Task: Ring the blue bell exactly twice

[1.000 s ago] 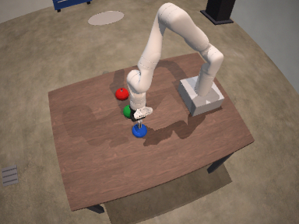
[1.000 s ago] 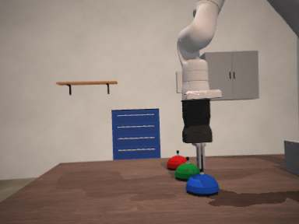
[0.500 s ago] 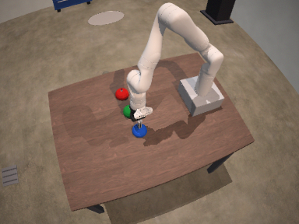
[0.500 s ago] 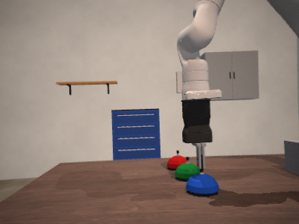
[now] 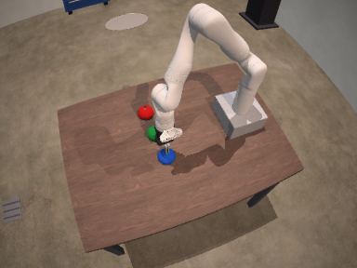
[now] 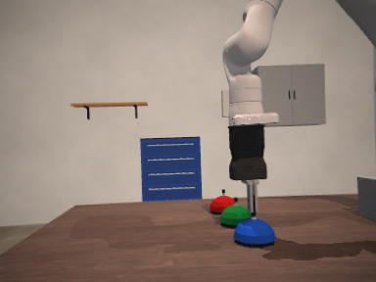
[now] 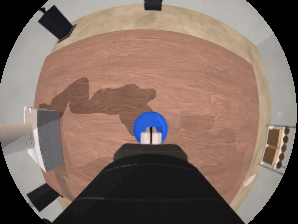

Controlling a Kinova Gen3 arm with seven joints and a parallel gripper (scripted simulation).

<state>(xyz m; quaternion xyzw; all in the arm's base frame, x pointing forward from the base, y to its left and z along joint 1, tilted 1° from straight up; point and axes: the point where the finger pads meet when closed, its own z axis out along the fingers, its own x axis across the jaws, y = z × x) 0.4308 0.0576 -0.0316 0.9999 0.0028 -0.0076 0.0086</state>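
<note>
Right now the blue bell is 4 cm below my hand. Also, from my hand: red bell: 27 cm to the right, 4 cm below; green bell: 14 cm to the right, 4 cm below.
</note>
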